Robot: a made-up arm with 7 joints.
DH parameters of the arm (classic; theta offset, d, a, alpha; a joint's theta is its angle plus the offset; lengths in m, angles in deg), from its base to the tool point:
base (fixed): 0 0 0 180
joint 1: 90 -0.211 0.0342 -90
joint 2: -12.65 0 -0.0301 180
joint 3: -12.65 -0.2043 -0.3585 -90
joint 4: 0 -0.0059 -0.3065 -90
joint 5: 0 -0.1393 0.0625 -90
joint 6: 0 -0.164 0.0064 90
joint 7: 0 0.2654 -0.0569 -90
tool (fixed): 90 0.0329 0 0
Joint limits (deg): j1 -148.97..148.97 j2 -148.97..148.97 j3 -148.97..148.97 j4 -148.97..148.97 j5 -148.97..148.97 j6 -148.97..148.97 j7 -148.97..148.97
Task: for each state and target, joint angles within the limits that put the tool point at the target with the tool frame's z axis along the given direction. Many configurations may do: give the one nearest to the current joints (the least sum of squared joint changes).
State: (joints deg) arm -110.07 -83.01 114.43 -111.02 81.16 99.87 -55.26
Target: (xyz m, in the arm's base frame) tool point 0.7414 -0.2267 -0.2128 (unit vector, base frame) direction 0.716 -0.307 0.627
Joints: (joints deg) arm -119.88 -86.19 114.81 -106.05 107.15 146.14 -42.44
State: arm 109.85 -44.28 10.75 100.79 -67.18 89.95 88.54
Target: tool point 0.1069 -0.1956 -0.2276 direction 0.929 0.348 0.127
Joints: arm 117.23 -6.23 -24.36 82.70 -63.71 89.58 43.05
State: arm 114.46 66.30 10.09 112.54 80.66 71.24 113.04
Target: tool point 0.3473 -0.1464 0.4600 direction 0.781 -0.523 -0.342
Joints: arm 128.45 39.41 28.84 78.30 90.36 80.51 82.76
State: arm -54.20 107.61 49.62 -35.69 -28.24 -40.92 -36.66
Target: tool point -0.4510 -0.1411 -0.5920 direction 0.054 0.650 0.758
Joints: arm -19.48 122.19 35.74 -29.00 -42.26 -41.20 -10.04
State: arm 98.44 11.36 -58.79 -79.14 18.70 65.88 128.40
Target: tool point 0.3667 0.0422 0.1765 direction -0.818 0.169 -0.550
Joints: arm 107.28 -19.43 -38.21 -76.08 47.25 53.38 134.50
